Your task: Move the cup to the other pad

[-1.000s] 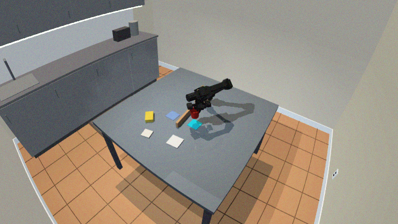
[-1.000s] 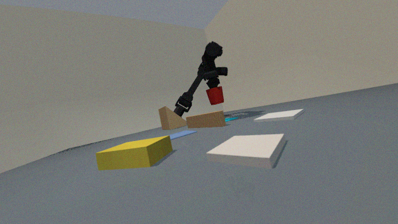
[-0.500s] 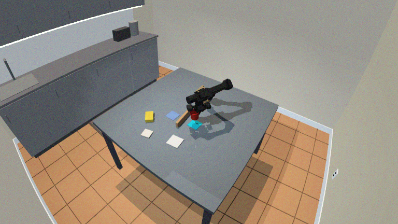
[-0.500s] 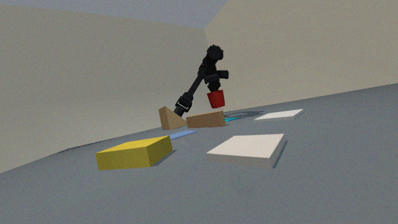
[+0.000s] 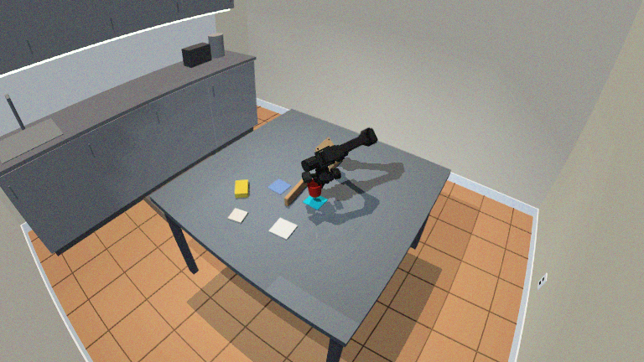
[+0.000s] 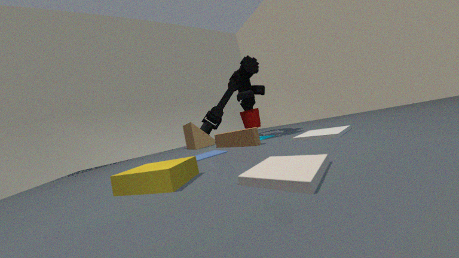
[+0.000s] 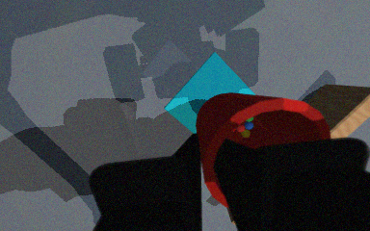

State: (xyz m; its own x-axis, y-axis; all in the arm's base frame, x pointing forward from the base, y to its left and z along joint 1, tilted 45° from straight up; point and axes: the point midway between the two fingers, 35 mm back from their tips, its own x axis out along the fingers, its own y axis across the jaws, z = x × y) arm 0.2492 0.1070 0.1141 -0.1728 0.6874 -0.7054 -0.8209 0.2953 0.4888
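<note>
The teal pad is 30 mm ahead of my gripper tip, 10 mm to the right of it and 90 mm below it. Also, from my gripper tip: wooden bar 50 mm ahead, 120 mm to the right, 60 mm below; then red cup 20 mm ahead, 20 mm to the right; then light blue pad 80 mm ahead, 230 mm to the right, 90 mm below.
</note>
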